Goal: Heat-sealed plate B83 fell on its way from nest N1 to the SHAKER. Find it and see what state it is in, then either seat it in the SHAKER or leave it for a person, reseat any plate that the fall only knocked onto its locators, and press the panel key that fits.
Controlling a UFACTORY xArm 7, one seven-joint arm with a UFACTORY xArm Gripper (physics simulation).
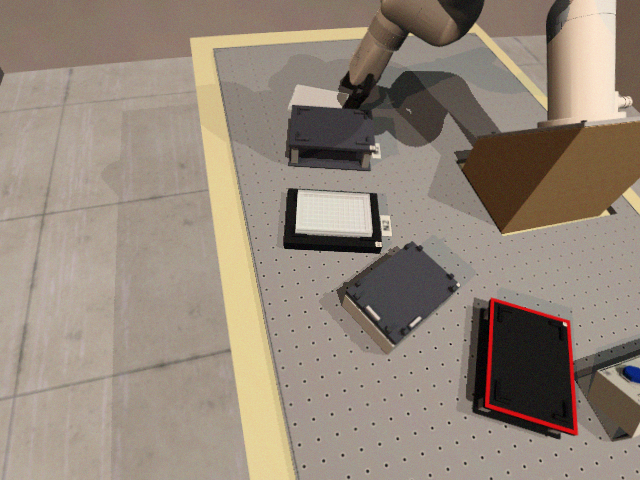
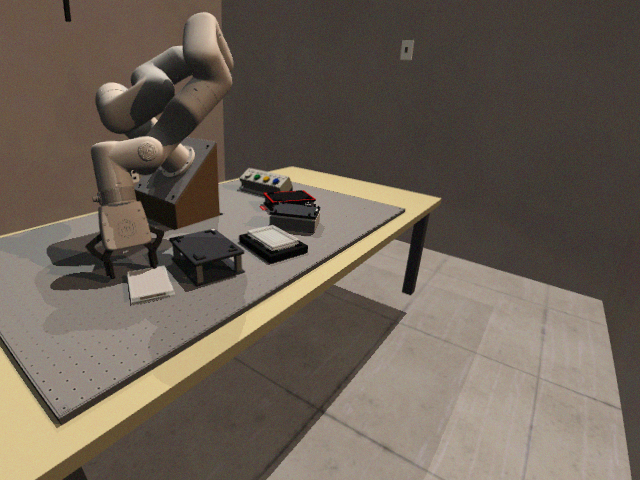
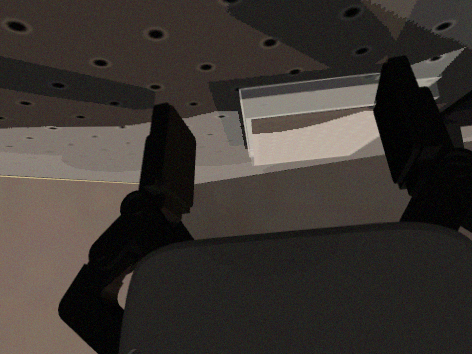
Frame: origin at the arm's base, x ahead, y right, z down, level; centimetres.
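Seen in the pictures: gripper, fingertip midpoint: (image 1: 347, 99) (image 2: 134, 273) (image 3: 274, 103); arm's base, link origin: (image 1: 579, 123) (image 2: 179, 162).
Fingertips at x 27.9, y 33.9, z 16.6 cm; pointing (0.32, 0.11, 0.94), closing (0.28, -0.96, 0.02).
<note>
Pixels of each thing's top centre, then the offset from my fingertips to it. "pt": a spot on its surface instead.
- pale plate, top centre: (image 3: 314, 145) (image 2: 149, 280) (image 1: 319, 98) dx +6.6, dy +0.1, dz -0.8 cm
- second white plate, top centre: (image 1: 334, 210) (image 2: 272, 234) dx +13.2, dy -33.3, dz -2.9 cm
- black nest, top centre: (image 1: 333, 214) (image 2: 272, 238) dx +13.2, dy -33.3, dz -1.9 cm
- angled grey block, surface spot: (image 1: 403, 291) pt dx +8.2, dy -51.1, dz -4.7 cm
- key panel, top centre: (image 2: 265, 172) dx -25.2, dy -72.8, dz -7.6 cm
- red-edged black platform, top centre: (image 1: 533, 359) (image 2: 289, 194) dx -6.1, dy -64.7, dz -3.8 cm
A pale plate (image 1: 314, 97) (image 2: 149, 283) (image 3: 315, 137) lies on the pegboard beside the raised dark stand (image 1: 330, 126) (image 2: 206, 245); its B83 mark and seal are not legible. My gripper (image 1: 352, 99) (image 2: 132, 271) (image 3: 274, 103) is open, low beside the plate, with nothing between its fingers. A second white plate (image 1: 333, 212) (image 2: 272, 237) rests on a black nest (image 1: 290, 219) (image 2: 276, 255) labelled N2; I cannot tell whether it is fully seated. An angled grey block (image 1: 403, 291) (image 2: 294, 222), possibly the SHAKER, carries no plate. The key panel (image 1: 615, 400) (image 2: 264, 180) stands at the far end.
A red-edged black platform (image 1: 532, 361) (image 2: 289, 196) stands between the angled block and the panel. The arm's brown wedge-shaped base (image 1: 537, 180) (image 2: 199, 198) rises beside the row of nests. The raised stand is close to the gripper.
</note>
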